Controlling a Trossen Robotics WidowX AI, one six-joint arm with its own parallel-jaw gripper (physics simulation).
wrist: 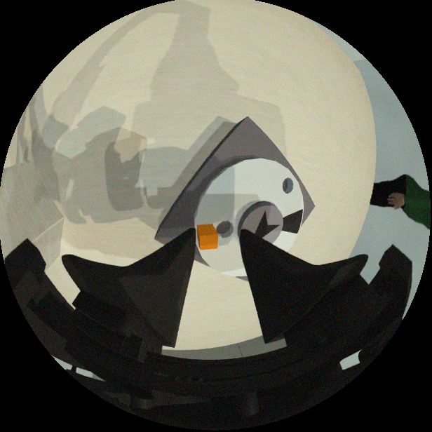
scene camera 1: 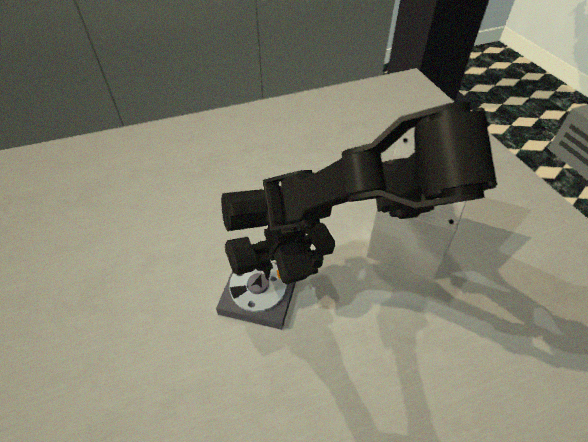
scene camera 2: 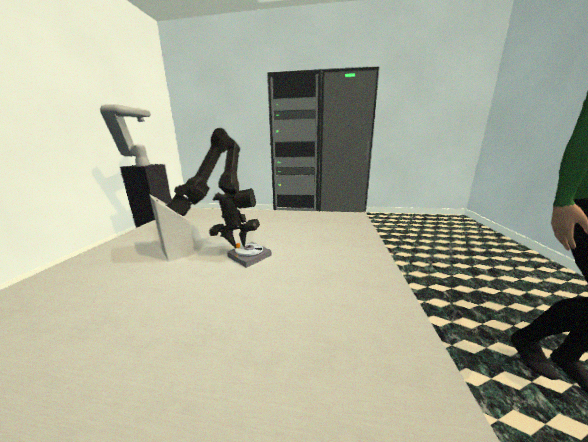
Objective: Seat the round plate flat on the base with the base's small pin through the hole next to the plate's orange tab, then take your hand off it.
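Where they show: gripper, between the fingertips: (scene camera 1: 275,275) (scene camera 2: 240,247); arm's base, origin of its link: (scene camera 2: 175,211).
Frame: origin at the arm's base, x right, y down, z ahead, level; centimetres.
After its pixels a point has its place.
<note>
The white round plate (scene camera 1: 266,301) @[y 14.9, x -4.1, z 28.7 cm] (scene camera 2: 256,251) @[y 14.5, x 2.4, z 32.9 cm] (wrist: 255,172) lies on the square dark grey base (scene camera 1: 274,317) @[y 15.8, x -7.2, z 28.2 cm] (scene camera 2: 247,260) @[y 15.8, x 7.3, z 30.9 cm] (wrist: 245,142). Whether it is fully flat I cannot tell. Its orange tab (scene camera 1: 279,274) @[y 13.2, x -0.4, z 25.0 cm] (scene camera 2: 238,245) @[y 13.4, x 0.3, z 25.0 cm] (wrist: 207,237) stands up near the rim. The dark hole (wrist: 224,229) next to the tab shows, but I cannot make out a pin in it. My gripper (scene camera 1: 274,273) @[y 14.3, x 0.3, z 25.5 cm] (scene camera 2: 239,246) @[y 14.3, x 0.3, z 25.5 cm] (wrist: 217,234) is low over the plate, its fingers apart. In the wrist view, one fingertip is just outside the tab and the other overlaps the round grey hub (wrist: 272,220).
The base stands on the pale table (scene camera 1: 125,300) @[y 18.2, x 7.2, z 53.5 cm] (scene camera 2: 250,350) @[y 18.2, x 41.0, z 43.1 cm]. The arm's slanted pale mounting block (scene camera 2: 175,235) @[y 8.2, x 5.0, z 1.9 cm] is behind the gripper. A dark pedestal with a grey arm (scene camera 2: 145,192), a server rack (scene camera 2: 345,145) and a person in green (scene camera 2: 575,165) are beyond the table.
</note>
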